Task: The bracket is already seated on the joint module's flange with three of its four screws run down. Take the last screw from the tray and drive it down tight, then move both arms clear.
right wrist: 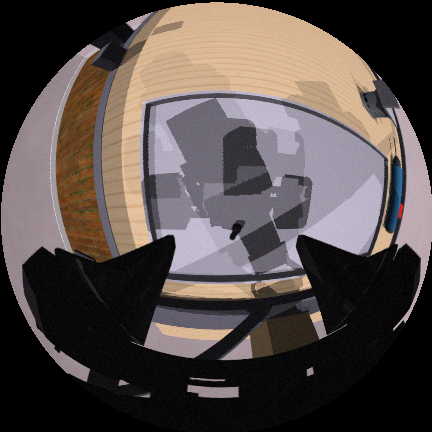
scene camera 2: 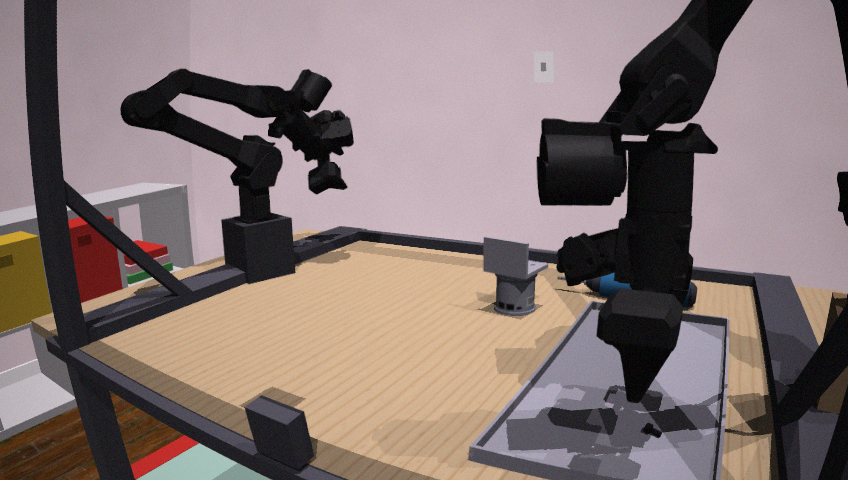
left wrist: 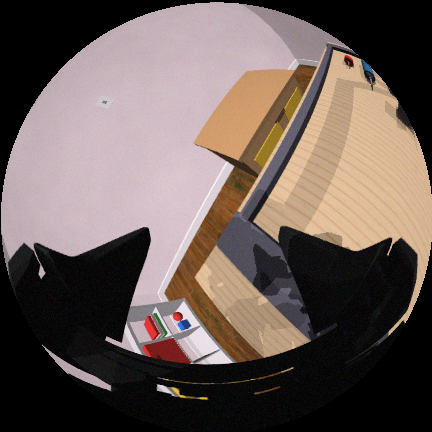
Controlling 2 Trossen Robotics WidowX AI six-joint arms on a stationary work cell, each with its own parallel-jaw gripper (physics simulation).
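Pixels of known places: left gripper, fingertip midpoint: [scene camera 2: 343, 170] [left wrist: 215, 233]; right gripper, fingertip midpoint: [right wrist: 238, 241] [scene camera 2: 642, 377]; left arm's base, origin of the base link: [scene camera 2: 255, 218].
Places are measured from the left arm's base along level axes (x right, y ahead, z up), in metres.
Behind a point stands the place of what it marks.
Note:
A small black screw [scene camera 2: 651, 429] @(x 0.029, y 0.775, z -0.092 m) [right wrist: 236, 230] @(x 0.027, y 0.772, z -0.089 m) lies on the grey tray [scene camera 2: 505, 459] @(x 0.151, y 0.693, z -0.091 m) [right wrist: 340, 145] @(x -0.078, y 0.625, z -0.099 m). My right gripper [scene camera 2: 634, 392] @(x 0.036, y 0.759, z -0.038 m) [right wrist: 238, 241] @(x 0.036, y 0.759, z -0.038 m) points down above the tray, open and empty; the screw shows between its fingertips in the right wrist view, below them. The grey bracket [scene camera 2: 505, 256] @(x -0.143, y 0.454, z -0.015 m) [right wrist: 387, 94] sits on top of the joint module [scene camera 2: 515, 294] @(x -0.155, y 0.465, z -0.071 m) [right wrist: 372, 103] behind the tray; its screws cannot be made out. A blue driver [scene camera 2: 606, 285] @(x -0.299, y 0.539, z -0.078 m) [left wrist: 368, 71] [right wrist: 396, 195] @(x -0.317, y 0.595, z -0.072 m) lies at the back, partly hidden by my right arm. My left gripper [scene camera 2: 327, 178] [left wrist: 215, 233] @(x -0.233, y -0.035, z 0.059 m) is open and empty, raised at the far left.
A red tool [left wrist: 348, 61] [right wrist: 401, 211] @(x -0.408, y 0.599, z -0.067 m) lies beside the driver near the back edge. A dark frame rail [scene camera 2: 416, 237] @(x -0.336, y 0.070, z -0.083 m) runs around the table, with a dark block [scene camera 2: 279, 429] @(x 0.290, y 0.568, z -0.057 m) at the front edge. Shelves [scene camera 2: 160, 190] stand left of the table. Arm shadows fall across the tray.

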